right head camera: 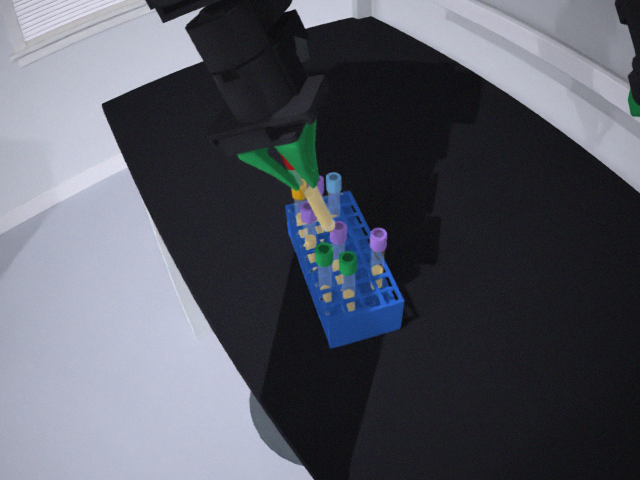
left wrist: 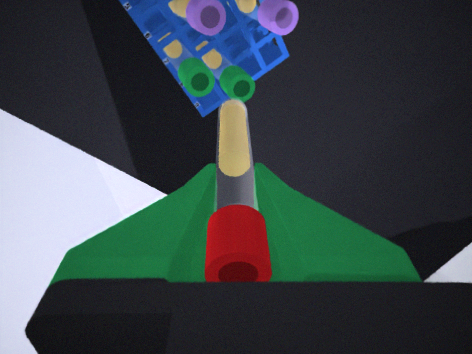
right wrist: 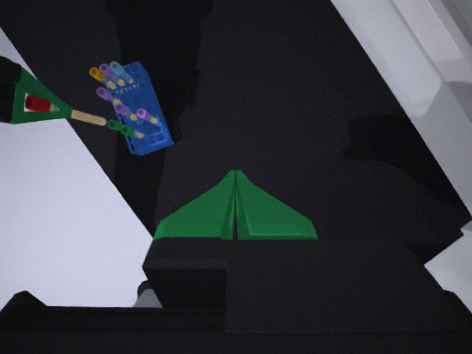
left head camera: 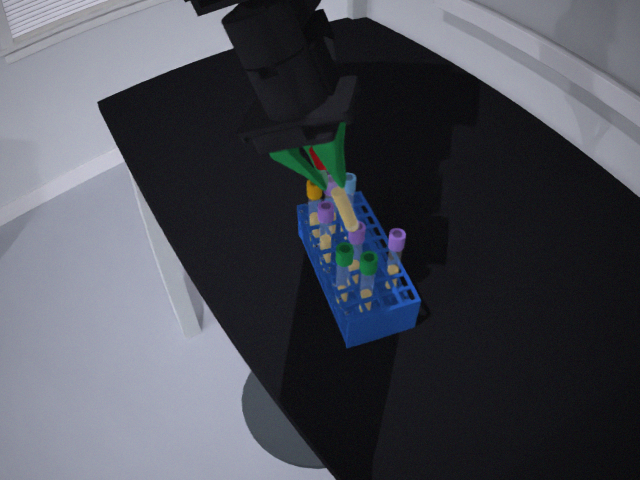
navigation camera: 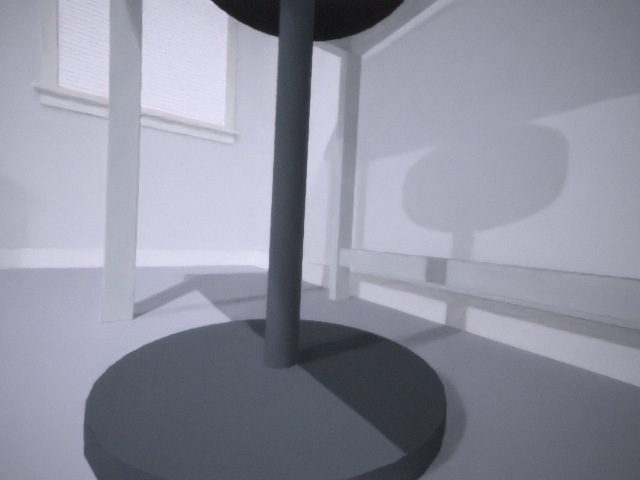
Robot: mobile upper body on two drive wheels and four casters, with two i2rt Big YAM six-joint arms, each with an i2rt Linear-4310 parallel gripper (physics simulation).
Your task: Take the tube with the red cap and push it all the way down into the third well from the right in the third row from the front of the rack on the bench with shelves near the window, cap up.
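Places are measured from the left arm's base along level axes (x ahead, y left, z up), in millimetres.
Pixels of known places: left gripper, fingertip midpoint: (right head camera: 307,184) (left wrist: 235,176) (right wrist: 67,112) (left head camera: 334,185); right gripper, fingertip midpoint: (right head camera: 632,107) (right wrist: 235,178).
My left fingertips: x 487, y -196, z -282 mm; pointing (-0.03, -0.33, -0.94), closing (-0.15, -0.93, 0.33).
For each thing: its top centre in the pictures, then the offset to it from my left fingertips. "spot": a spot on its surface instead. Level surfaces: height alone.
- tube with the red cap, top centre: (left wrist: 298,260) (right head camera: 307,146) (left head camera: 338,146) (right wrist: 40,101) dx +0, dy -3, dz +47 mm
- blue rack at its top centre: (right head camera: 340,249) (left head camera: 355,249) (right wrist: 134,107) dx +60, dy -26, dz -157 mm
- black bench at its surface level: dz -214 mm
- stool at a spot on its surface: (navigation camera: 180,403) spot: dx +174, dy +129, dz -1098 mm
My left gripper (left head camera: 333,184) (right head camera: 306,186) (left wrist: 235,176) (right wrist: 67,112) is shut on the tube with the red cap (left head camera: 344,209) (right head camera: 320,209) (left wrist: 234,142) (right wrist: 89,118). The red cap (left head camera: 316,158) (left wrist: 237,240) (right wrist: 38,103) is up between the fingers, and the tube slants, its closed end pointing down. In both head views this end shows over the blue rack (left head camera: 379,320) (right head camera: 364,322) (right wrist: 150,148), by a purple cap. In the right wrist view it shows beside the green caps. It looks above the wells; its exact well cannot be told. My right gripper (right wrist: 235,178) is shut and empty, away from the rack.
The rack stands on the black bench (left head camera: 491,361) (right head camera: 465,361). It holds two green-capped tubes (left head camera: 368,263) (right head camera: 324,254), several purple-capped ones (left head camera: 396,240), an orange-capped one (left head camera: 313,190) and a light-blue-capped one (right head camera: 333,183). A stool (left head camera: 279,423) (navigation camera: 180,403) stands partly under the bench.
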